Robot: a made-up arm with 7 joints.
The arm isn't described. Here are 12 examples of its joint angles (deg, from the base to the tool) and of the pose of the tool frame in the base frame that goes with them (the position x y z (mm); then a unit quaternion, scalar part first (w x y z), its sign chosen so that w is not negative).
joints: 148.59 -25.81 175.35 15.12 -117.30 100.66 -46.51
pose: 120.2 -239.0 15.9 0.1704 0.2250 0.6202 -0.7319
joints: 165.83 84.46 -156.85 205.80 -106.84 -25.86 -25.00
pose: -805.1 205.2 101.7 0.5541 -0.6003 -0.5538 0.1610
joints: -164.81 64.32 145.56 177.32 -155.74 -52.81 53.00
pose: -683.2 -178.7 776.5 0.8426 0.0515 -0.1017 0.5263
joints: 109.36 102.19 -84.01 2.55 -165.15 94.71 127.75
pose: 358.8 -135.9 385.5 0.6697 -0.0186 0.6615 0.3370
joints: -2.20 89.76 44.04 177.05 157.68 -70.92 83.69
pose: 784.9 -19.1 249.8 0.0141 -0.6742 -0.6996 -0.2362
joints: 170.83 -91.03 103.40 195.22 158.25 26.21 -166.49
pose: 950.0 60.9 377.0 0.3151 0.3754 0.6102 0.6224
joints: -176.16 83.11 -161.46 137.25 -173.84 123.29 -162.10
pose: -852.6 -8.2 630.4 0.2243 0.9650 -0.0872 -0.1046
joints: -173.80 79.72 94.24 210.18 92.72 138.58 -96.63
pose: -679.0 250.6 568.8 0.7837 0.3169 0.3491 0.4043
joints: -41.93 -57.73 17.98 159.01 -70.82 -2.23 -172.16
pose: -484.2 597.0 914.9 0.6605 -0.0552 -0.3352 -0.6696
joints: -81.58 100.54 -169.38 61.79 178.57 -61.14 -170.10
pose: -56.6 -160.9 755.0 0.5756 -0.4135 -0.4797 -0.5173
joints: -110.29 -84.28 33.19 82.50 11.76 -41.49 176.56
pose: 441.0 318.0 896.1 0.6650 -0.2975 0.0559 -0.6827
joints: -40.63 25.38 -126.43 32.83 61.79 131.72 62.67
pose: -323.9 -187.3 313.1 0.6847 0.4079 0.6037 0.0164
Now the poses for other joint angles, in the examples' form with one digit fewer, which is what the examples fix.
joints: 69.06 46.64 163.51 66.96 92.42 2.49 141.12
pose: -349 -169 896 0.723 0.553 -0.049 -0.411
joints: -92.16 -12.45 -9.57 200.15 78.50 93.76 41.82
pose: 172 402 1108 0.082 0.647 -0.196 0.732
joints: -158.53 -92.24 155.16 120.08 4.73 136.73 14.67
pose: 560 20 -120 0.333 0.586 -0.141 -0.725
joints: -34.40 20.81 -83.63 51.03 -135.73 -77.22 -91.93
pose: -96 -400 340 0.213 0.414 0.873 0.145
